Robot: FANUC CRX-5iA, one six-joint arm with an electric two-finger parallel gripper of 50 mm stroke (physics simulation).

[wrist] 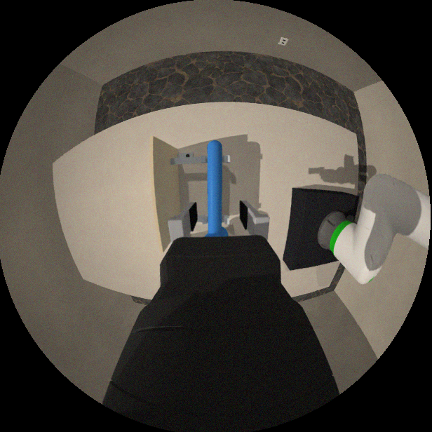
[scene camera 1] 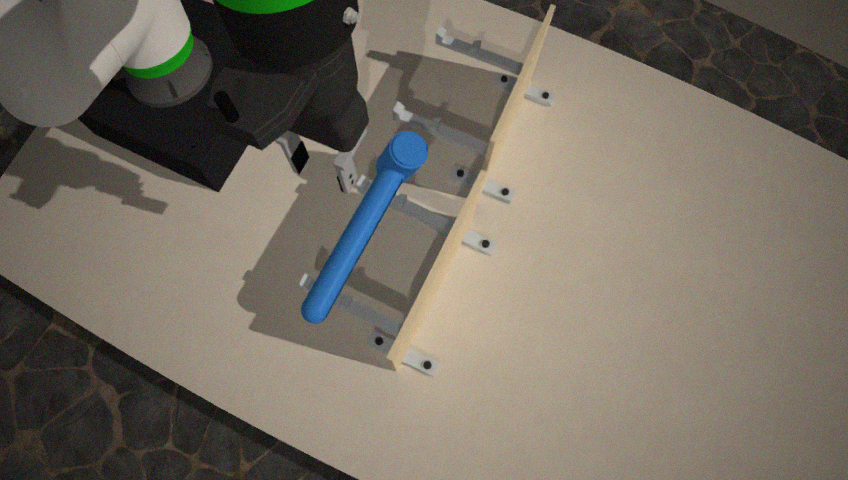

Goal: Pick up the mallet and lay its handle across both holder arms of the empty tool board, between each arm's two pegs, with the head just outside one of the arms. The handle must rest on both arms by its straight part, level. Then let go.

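Pixels of known places: gripper, fingertip midpoint: (scene camera 1: 325,174); arm's base, origin of the base link: (scene camera 1: 170,71).
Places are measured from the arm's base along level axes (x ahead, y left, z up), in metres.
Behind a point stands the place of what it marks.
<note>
The blue mallet (scene camera 1: 355,240) {x 0.434, y -0.142, z 0.023 m} (wrist: 214,185) lies with its straight handle across both arms of the nearer tool board (scene camera 1: 441,267) {x 0.559, y -0.139, z 0.063 m} (wrist: 166,192). The handle crosses the end arm (scene camera 1: 371,313) {x 0.493, y -0.219, z -0.014 m} (wrist: 192,160) and the inner arm (scene camera 1: 425,214) {x 0.501, y -0.054, z -0.014 m}, between the outer and inner pegs as far as they show. The mallet's head (scene camera 1: 408,149) {x 0.448, y 0.002, z 0.049 m} (wrist: 217,233) is just outside the inner arm; its underside is hidden. The handle looks level, but exact contact with the arms cannot be seen. My gripper (scene camera 1: 321,171) {x 0.418, y -0.137, z 0.209 m} (wrist: 218,210) is open and empty, apart from the mallet, with its fingers above and around the handle's line in the wrist view.
A second tool board (scene camera 1: 520,80) {x 0.555, y 0.139, z 0.107 m} with two arms (scene camera 1: 496,56) {x 0.494, y 0.252, z -0.003 m} (scene camera 1: 461,136) {x 0.500, y 0.083, z -0.003 m} stands beyond the head in the scene view. Bolted feet (scene camera 1: 496,191) {x 0.581, y 0.056, z -0.080 m} (scene camera 1: 421,361) {x 0.582, y -0.244, z -0.080 m} stick out behind the boards. The robot's black base (scene camera 1: 196,151) {x 0.135, y -0.111, z 0.002 m} (wrist: 307,230) stands on the gripper's other side.
</note>
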